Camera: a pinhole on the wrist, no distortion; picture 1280 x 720 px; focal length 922.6 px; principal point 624.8 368.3 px. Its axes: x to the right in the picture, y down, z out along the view. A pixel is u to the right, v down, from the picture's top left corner.
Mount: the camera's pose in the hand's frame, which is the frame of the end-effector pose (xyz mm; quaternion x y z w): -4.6 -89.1 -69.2 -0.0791 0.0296 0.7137 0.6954
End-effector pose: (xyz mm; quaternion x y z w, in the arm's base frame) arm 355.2 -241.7 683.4 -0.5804 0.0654 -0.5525 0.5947
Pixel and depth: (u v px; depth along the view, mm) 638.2 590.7 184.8
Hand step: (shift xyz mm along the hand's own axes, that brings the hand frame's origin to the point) -62.3 -59.7 109.5
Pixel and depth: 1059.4 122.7 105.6
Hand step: 14.8 -23.0 29.1
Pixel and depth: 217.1 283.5 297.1
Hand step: 4.0 -172.7 245.7
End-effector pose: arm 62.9 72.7 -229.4 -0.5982 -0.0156 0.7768 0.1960
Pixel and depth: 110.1 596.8 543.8
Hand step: -171.7 -310.2 504.5
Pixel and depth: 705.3 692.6 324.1
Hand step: -142.0 -15.4 238.2
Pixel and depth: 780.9 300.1 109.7
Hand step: -4.8 -53.8 36.6
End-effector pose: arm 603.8 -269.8 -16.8 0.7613 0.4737 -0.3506 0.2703
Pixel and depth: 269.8 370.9 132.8
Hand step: -13.5 -119.4 69.6
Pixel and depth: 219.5 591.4 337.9
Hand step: -107.3 -186.8 281.2
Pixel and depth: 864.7 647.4 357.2
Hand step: -139.9 53.7 261.3
